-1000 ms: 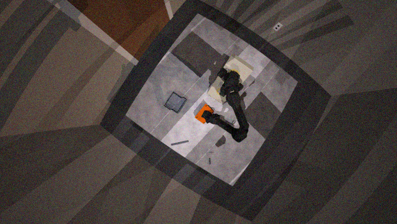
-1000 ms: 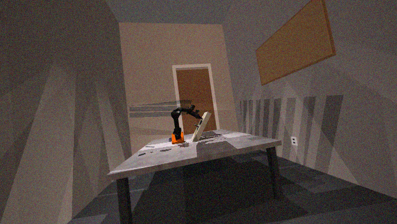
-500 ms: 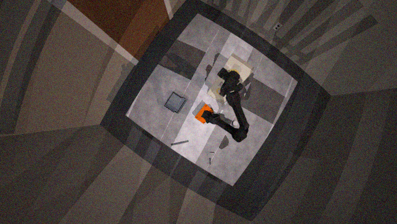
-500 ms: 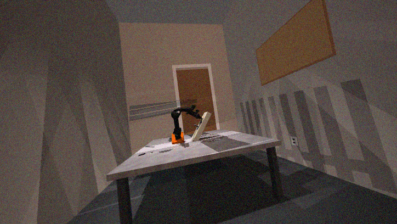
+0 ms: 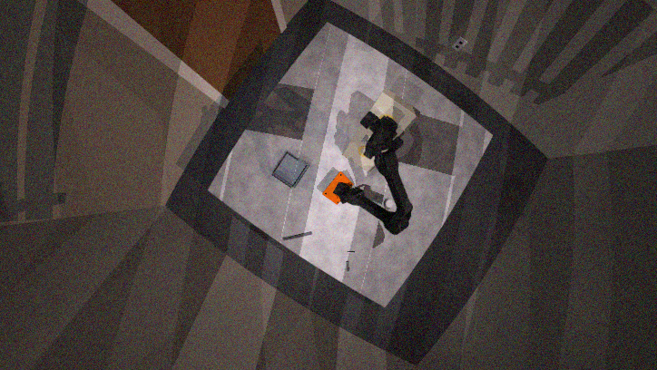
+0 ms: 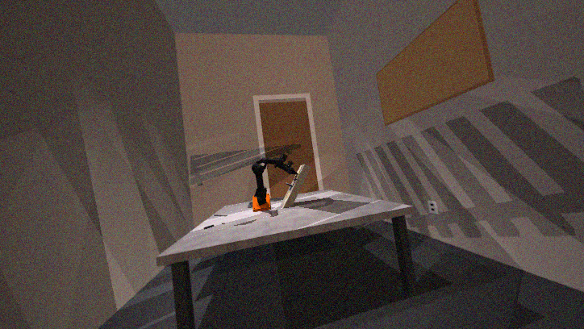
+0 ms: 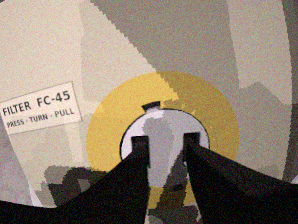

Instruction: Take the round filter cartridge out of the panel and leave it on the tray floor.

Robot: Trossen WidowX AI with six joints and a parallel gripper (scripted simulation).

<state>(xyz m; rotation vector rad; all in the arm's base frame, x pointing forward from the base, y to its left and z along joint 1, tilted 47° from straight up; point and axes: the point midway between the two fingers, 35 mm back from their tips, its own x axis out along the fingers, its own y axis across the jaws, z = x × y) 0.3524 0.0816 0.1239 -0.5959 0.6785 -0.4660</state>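
My gripper tip is now 1 cm short of the round filter cartridge and 1 cm above it. From my gripper tip the other things lie so: grey square tray (38 cm behind, 32 cm to the left, 25 cm below); service panel (9 cm below, 3 cm behind).
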